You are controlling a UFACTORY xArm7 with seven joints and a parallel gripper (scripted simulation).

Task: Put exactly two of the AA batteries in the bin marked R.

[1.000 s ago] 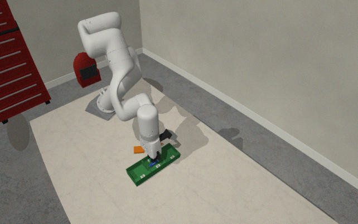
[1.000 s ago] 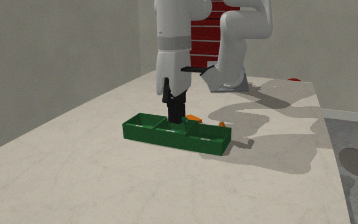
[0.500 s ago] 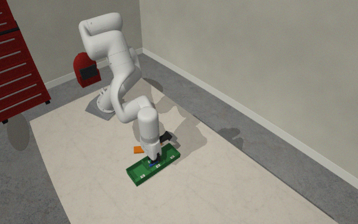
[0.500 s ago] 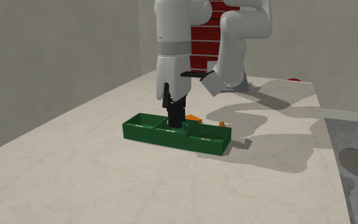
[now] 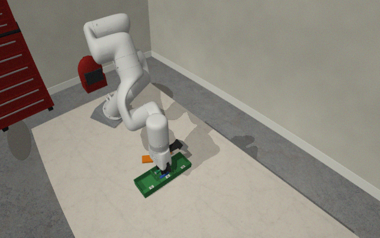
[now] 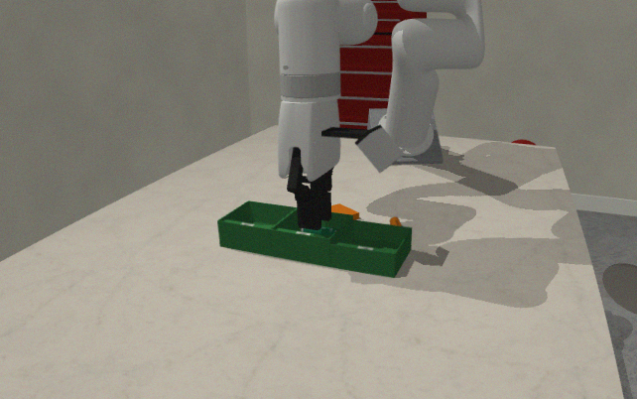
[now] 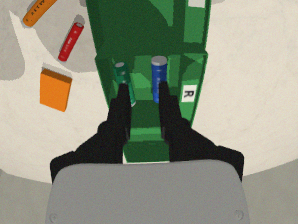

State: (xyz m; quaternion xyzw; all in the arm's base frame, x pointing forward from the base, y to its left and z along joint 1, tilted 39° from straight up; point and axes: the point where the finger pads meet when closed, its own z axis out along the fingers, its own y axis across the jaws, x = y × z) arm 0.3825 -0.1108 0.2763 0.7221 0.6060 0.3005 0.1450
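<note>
My gripper is now 40 mm above the green three-part bin tray and 10 mm short of it. Round my hand: red battery 60 mm behind, 50 mm to the left, 50 mm below; green AA battery 40 mm below, 20 mm behind; blue battery 40 mm below, 20 mm ahead.
</note>
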